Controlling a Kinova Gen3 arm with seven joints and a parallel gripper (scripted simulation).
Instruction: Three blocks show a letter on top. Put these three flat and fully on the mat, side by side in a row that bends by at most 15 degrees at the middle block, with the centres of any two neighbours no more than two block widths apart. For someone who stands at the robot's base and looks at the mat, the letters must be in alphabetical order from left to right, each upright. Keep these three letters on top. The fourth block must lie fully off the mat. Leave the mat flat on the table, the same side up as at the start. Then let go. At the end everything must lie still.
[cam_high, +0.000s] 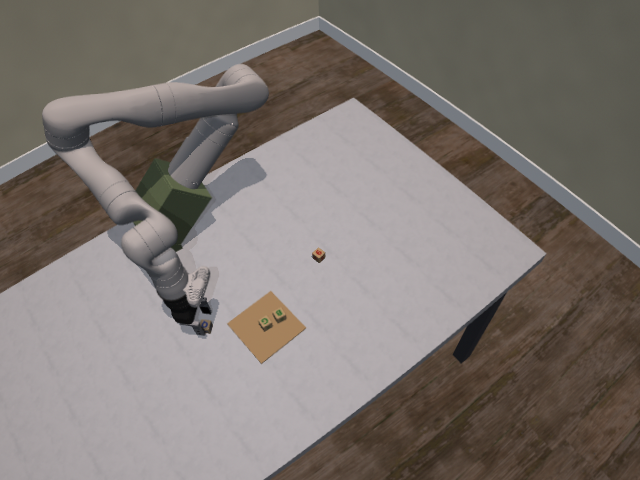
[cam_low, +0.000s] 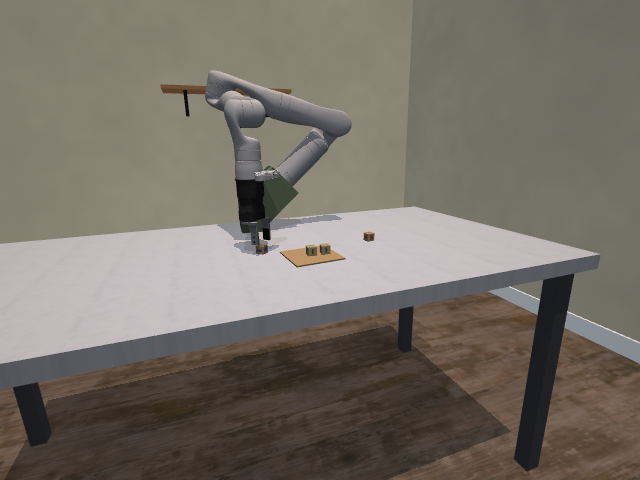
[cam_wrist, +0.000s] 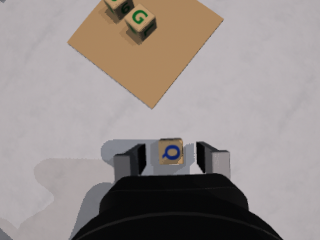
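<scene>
The tan mat is 13 cm to the left of my hand, 7 cm ahead of it and 5 cm below it.
</scene>
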